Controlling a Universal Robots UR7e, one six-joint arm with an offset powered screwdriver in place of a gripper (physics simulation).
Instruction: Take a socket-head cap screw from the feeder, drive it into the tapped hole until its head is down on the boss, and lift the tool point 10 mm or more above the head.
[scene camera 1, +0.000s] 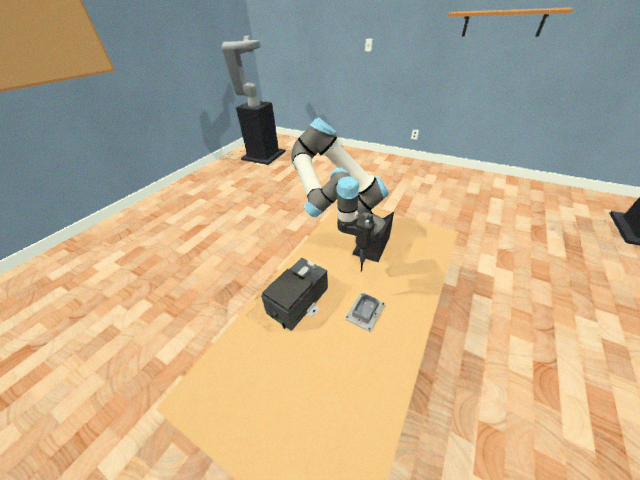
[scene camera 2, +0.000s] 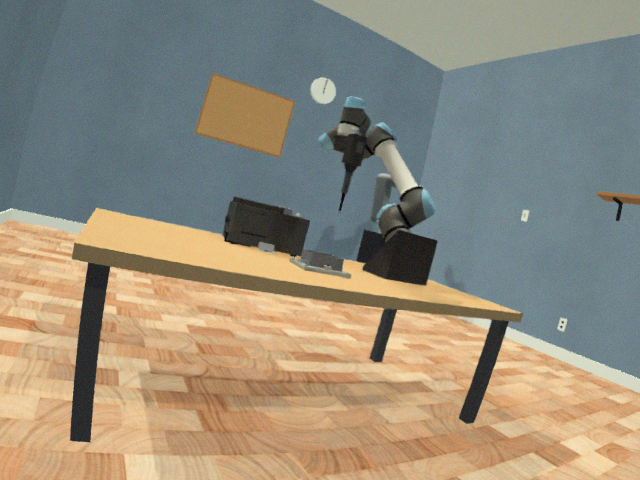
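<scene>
My screwdriver (scene camera 1: 361, 268) (scene camera 2: 339, 210) points down, its thin dark tip high above the table, beyond the metal part on the robot base side in scene camera 1. A tiny pale spot shows at the tip in scene camera 2, too small to tell whether it is a screw. The black box-shaped screw feeder (scene camera 1: 290, 289) (scene camera 2: 266, 227) stands on the table, well apart from the tool. The grey metal part (scene camera 1: 364, 308) (scene camera 2: 321, 260), a plate with a raised hollow block, lies flat beside the feeder. Its boss and tapped hole are too small to make out.
A small light-grey piece (scene camera 1: 312, 310) (scene camera 2: 266, 247) sits at the feeder's side facing the metal part. The black robot base block (scene camera 1: 381, 242) (scene camera 2: 410, 258) stands on the table (scene camera 1: 310, 392) (scene camera 2: 165, 240). A grey arm on a black pedestal (scene camera 1: 258, 131) stands farther back on the floor.
</scene>
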